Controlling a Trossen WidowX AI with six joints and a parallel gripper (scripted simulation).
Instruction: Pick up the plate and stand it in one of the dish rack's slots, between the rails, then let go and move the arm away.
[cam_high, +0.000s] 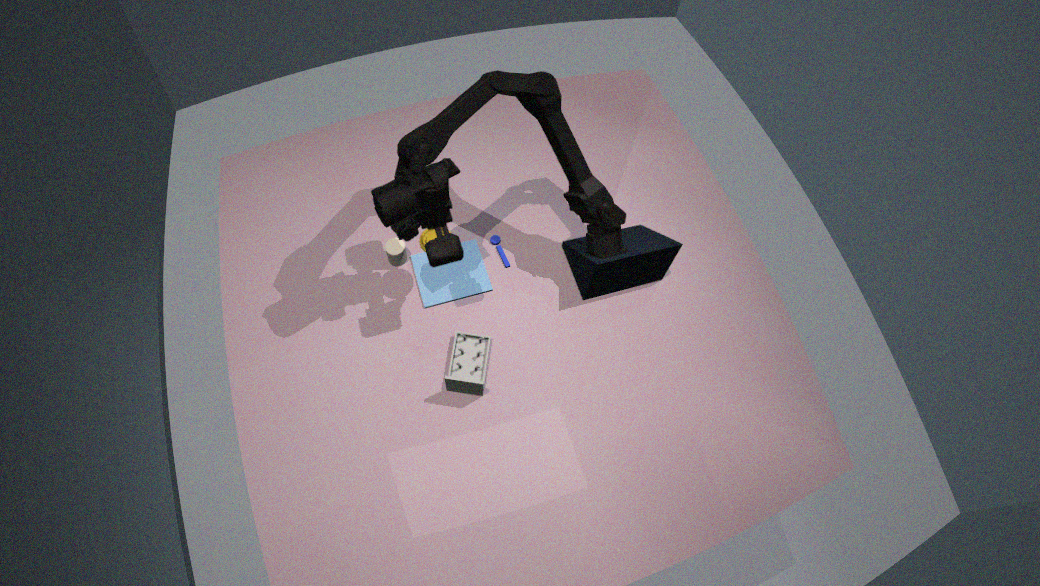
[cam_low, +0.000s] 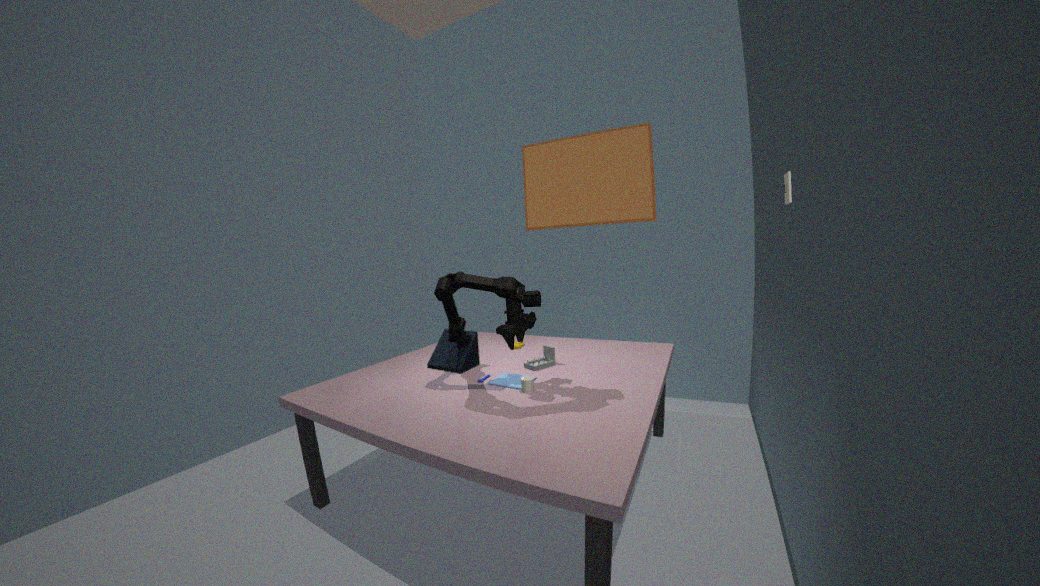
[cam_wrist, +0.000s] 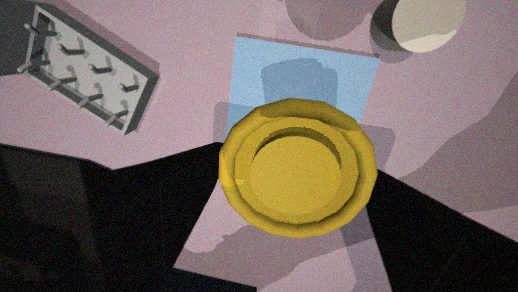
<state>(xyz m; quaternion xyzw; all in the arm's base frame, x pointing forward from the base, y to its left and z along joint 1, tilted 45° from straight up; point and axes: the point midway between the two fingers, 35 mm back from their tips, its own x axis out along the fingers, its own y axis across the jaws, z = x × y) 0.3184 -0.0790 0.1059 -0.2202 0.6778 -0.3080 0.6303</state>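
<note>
Right now my gripper tip is 210 mm to the right of the grey dish rack, 120 mm above it and 20 mm short of it. From my gripper tip the other things lie so: cup: 120 mm below, 80 mm to the right, 70 mm ahead; light blue sheet: 140 mm below, 30 mm behind; yellow plate: 10 mm above.
</note>
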